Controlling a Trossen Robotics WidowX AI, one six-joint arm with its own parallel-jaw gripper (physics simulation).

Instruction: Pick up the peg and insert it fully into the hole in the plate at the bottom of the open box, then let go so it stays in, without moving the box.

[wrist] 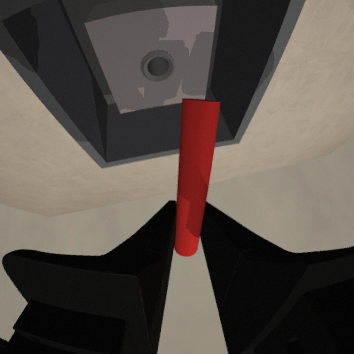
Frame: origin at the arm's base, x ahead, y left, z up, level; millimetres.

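Where they show: gripper, fingertip midpoint: (186,207).
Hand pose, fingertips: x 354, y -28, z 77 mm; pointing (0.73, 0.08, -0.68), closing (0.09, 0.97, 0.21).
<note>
Things, the pixels of their top centre, and the offset from my fingertips. "spot": a spot on its surface instead. Level surfaces: height alone.
- red peg, top centre: (207,256) dy +3, dx -24, dz +27 mm
- open dark grey box, top centre: (165,96) dy +1, dx -19, dz -73 mm
- light grey plate, top centre: (158,68) dy +1, dx -19, dz -110 mm
- round hole, surface spot: (158,65) spot: dy +3, dx -10, dz -129 mm
- beige table top, surface height: dz -171 mm
My gripper (186,207) is shut on the red peg (195,155) near the peg's lower end in the view. The peg's far end reaches over the near wall of the open dark grey box (165,150) and overlaps the near right corner of the plate in the view. The light grey plate (122,45) lies at the bottom of the box. The round hole (158,65) in it shows uncovered, to the left of and above the peg's far end. The peg is outside the hole. The far part of the box is cut off by the frame's top edge.
The box stands on a beige table top (45,165), whose near edge runs across the middle of the view. A paler grey surface (260,215) shows past that edge. The box's walls rise around the plate on the left, right and near sides.
</note>
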